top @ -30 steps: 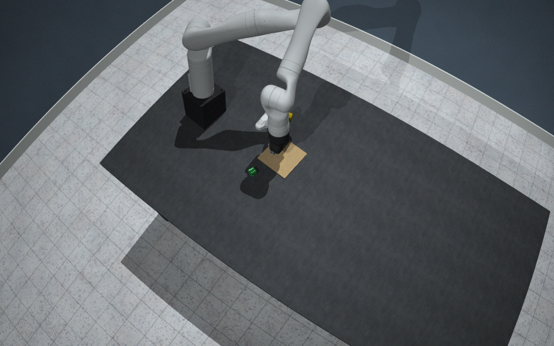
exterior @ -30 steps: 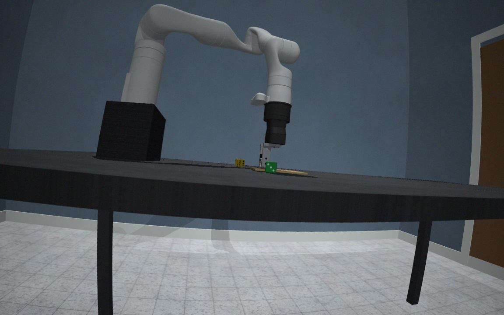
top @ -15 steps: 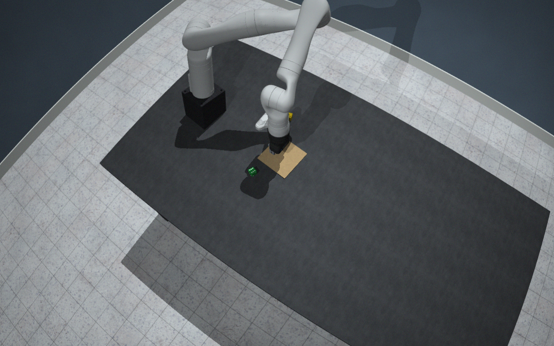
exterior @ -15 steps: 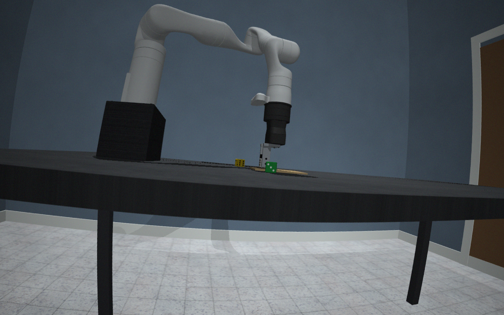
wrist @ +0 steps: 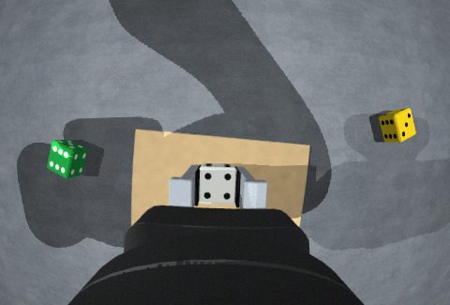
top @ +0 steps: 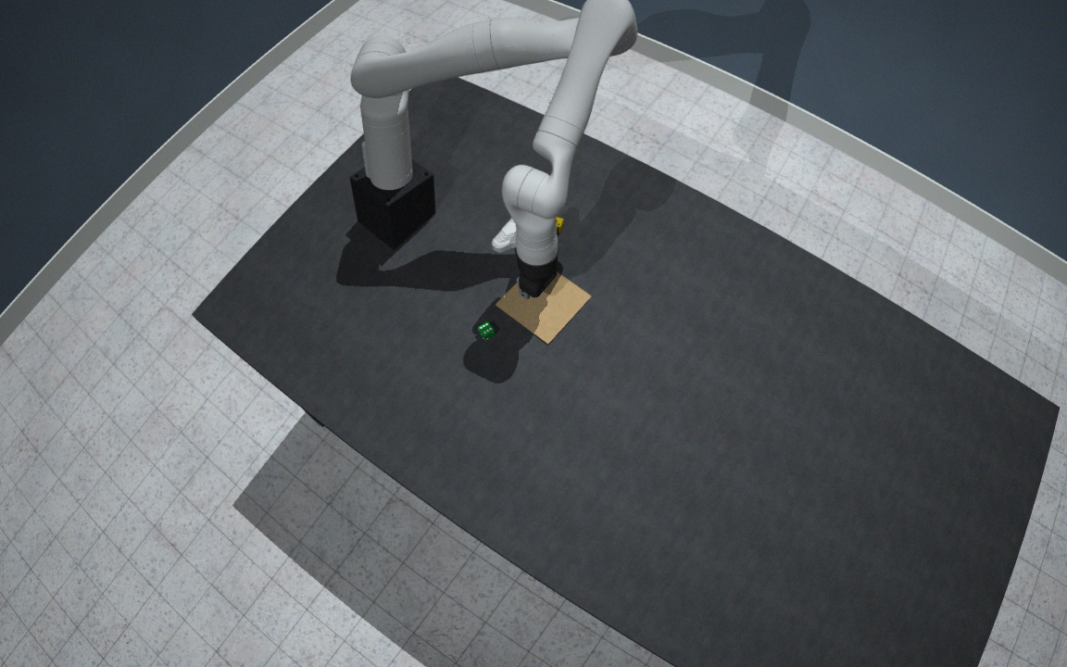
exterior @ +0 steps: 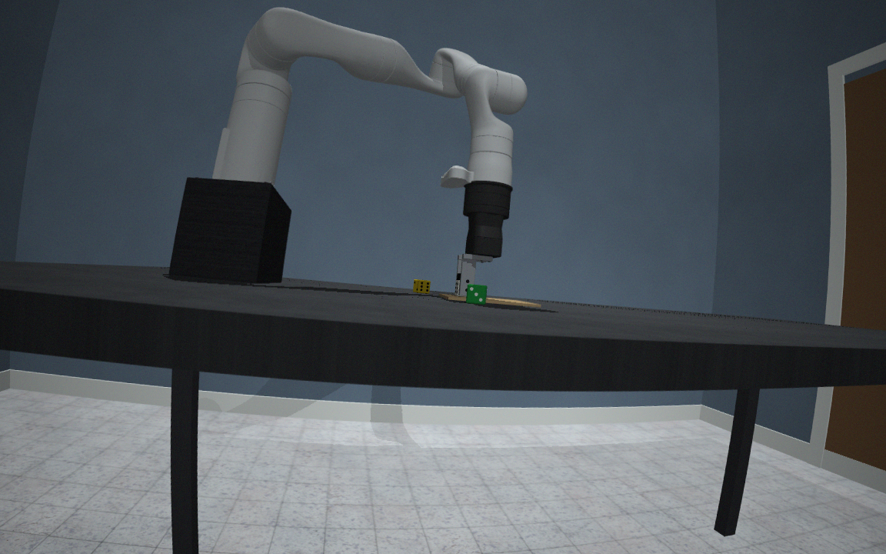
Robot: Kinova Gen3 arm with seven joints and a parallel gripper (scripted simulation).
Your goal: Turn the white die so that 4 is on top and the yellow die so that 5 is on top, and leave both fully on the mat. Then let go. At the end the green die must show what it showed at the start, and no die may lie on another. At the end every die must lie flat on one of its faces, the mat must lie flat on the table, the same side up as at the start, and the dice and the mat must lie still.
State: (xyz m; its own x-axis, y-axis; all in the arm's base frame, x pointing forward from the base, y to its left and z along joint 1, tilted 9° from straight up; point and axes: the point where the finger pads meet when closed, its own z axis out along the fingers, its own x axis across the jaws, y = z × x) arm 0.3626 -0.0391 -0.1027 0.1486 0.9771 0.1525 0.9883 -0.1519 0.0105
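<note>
Now: the white die 1 cm below my hand. The rest, counted from my hand: green die (12 cm to the right, 3 cm behind, 1 cm below); then yellow die (17 cm to the left, 2 cm behind, 1 cm below); then tan mat (4 cm ahead, 2 cm below, 1 cm to the right).
</note>
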